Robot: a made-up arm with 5 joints.
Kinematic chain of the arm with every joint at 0, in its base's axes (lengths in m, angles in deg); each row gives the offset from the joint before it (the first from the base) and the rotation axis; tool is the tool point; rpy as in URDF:
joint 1: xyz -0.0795 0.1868 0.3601 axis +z
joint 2: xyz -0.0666 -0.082 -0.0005 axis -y
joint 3: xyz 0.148 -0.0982 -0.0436 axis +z
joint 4: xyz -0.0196 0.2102 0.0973 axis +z
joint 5: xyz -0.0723 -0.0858 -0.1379 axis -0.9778 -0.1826 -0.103
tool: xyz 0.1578 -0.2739 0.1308 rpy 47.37 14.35 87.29
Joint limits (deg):
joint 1: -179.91..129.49
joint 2: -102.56..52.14
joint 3: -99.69..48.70
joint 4: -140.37..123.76
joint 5: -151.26..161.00
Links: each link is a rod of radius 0.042 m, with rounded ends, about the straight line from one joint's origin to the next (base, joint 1, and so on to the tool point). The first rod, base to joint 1, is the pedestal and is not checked.
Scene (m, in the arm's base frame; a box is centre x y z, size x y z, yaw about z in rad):
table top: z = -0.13
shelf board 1: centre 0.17 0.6 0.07 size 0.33 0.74 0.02 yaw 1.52
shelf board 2: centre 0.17 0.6 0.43 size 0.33 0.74 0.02 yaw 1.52
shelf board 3: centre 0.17 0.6 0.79 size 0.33 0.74 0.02 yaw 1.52
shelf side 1: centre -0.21 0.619 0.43 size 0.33 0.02 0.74 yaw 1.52
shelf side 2: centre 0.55 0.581 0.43 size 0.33 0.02 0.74 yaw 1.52
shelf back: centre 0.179 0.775 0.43 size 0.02 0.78 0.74 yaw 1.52
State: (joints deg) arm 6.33 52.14 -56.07 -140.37 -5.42
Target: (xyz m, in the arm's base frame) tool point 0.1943 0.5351 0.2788
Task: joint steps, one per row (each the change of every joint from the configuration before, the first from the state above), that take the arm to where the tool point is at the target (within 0.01 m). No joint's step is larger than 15 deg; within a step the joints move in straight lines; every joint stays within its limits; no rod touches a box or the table.
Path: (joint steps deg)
1: -13.45 0.00 -14.92 13.24 -6.43
2: -13.45 0.00 -14.91 13.24 -6.43
3: -6.48 -9.41 7.72 9.12 -12.98
4: -6.48 -9.42 7.72 9.13 -12.97
5: 12.79 -6.67 3.68 -14.91 1.93
6: 12.79 -6.67 3.68 -14.91 1.94
7: 12.79 -6.68 3.68 -14.91 1.94

